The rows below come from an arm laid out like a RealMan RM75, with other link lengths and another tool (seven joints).
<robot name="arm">
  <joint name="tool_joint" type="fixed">
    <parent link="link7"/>
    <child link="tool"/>
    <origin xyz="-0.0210 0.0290 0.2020" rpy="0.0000 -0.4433 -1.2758"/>
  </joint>
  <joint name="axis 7" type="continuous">
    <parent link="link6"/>
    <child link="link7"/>
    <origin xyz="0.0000 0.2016 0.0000" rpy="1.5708 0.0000 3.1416"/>
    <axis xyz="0 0 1"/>
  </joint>
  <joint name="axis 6" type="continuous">
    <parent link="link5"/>
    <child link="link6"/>
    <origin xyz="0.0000 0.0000 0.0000" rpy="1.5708 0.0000 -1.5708"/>
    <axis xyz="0 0 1"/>
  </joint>
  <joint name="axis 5" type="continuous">
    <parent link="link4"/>
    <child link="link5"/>
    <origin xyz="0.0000 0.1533 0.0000" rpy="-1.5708 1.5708 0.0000"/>
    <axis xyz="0 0 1"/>
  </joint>
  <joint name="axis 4" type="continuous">
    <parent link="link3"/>
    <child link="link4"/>
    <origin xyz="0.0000 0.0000 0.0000" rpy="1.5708 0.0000 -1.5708"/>
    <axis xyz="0 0 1"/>
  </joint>
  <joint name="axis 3" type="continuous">
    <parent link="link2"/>
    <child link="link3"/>
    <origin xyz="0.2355 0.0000 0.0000" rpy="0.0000 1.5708 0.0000"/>
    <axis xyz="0 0 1"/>
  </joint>
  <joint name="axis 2" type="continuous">
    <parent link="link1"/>
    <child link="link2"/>
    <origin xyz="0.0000 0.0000 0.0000" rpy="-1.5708 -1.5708 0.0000"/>
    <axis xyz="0 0 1"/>
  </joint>
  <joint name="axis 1" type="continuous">
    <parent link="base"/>
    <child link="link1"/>
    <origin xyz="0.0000 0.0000 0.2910"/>
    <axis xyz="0 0 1"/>
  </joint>
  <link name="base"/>
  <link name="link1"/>
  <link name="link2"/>
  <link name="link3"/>
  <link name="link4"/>
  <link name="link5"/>
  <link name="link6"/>
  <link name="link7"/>
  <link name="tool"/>
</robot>
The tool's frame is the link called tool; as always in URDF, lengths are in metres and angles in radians. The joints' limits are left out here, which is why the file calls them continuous.
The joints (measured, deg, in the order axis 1, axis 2, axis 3, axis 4, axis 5, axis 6, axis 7), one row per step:
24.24 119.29 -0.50 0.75 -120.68 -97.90 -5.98
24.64 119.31 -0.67 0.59 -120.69 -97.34 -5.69
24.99 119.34 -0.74 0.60 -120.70 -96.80 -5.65
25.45 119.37 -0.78 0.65 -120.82 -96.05 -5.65
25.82 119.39 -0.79 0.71 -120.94 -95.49 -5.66
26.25 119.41 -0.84 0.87 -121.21 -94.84 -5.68
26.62 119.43 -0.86 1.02 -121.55 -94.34 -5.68
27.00 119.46 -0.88 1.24 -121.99 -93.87 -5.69
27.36 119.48 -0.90 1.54 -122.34 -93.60 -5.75
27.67 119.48 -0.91 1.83 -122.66 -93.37 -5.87
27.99 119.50 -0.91 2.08 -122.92 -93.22 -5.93
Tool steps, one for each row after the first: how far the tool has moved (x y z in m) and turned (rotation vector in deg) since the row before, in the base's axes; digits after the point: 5 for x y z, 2 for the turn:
0.00038 0.00128 -0.00317 -0.38 -0.38 -0.04
0.00007 0.00137 -0.00261 -0.20 -0.32 -0.03
0.00018 0.00161 -0.00382 -0.28 -0.48 -0.01
-0.00010 0.00110 -0.00288 -0.22 -0.35 0.03
-0.00056 0.00025 -0.00411 -0.41 -0.40 0.12
-0.00089 -0.00047 -0.00370 -0.43 -0.32 0.18
-0.00148 -0.00129 -0.00406 -0.53 -0.28 0.27
-0.00250 -0.00166 -0.00278 -0.43 -0.08 0.38
-0.00217 -0.00155 -0.00239 -0.33 -0.10 0.36
-0.00255 -0.00146 -0.00178 -0.30 0.00 0.37

